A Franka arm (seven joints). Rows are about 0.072 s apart.
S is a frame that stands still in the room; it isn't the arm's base.
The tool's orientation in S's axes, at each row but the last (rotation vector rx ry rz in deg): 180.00, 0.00, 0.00; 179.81, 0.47, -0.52; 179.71, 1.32, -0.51; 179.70, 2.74, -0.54; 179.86, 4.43, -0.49; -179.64, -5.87, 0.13; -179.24, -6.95, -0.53; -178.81, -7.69, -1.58; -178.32, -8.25, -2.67
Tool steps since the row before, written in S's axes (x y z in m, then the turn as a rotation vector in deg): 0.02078, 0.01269, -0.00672, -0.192, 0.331, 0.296; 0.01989, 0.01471, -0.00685, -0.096, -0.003, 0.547; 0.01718, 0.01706, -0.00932, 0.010, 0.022, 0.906; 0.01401, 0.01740, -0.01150, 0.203, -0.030, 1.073; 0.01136, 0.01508, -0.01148, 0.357, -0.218, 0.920; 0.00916, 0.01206, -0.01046, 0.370, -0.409, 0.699; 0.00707, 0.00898, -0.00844, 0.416, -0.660, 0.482; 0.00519, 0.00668, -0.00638, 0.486, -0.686, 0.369; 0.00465, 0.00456, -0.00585, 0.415, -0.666, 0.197
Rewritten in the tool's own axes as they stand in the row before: 0.02078, -0.01269, 0.00672, -0.192, -0.331, -0.296; 0.02001, -0.01463, 0.00669, -0.099, 0.004, -0.546; 0.01748, -0.01685, 0.00914, 0.005, -0.017, -0.906; 0.01460, -0.01702, 0.01133, 0.195, 0.041, -1.074; 0.01215, -0.01452, 0.01139, 0.341, 0.237, -0.922; 0.00994, -0.01139, 0.01050, 0.342, 0.429, -0.701; 0.00769, -0.00831, 0.00858, 0.367, 0.685, -0.487; 0.00563, -0.00610, 0.00659, 0.432, 0.719, -0.373; 0.00487, -0.00397, 0.00610, 0.358, 0.697, -0.203
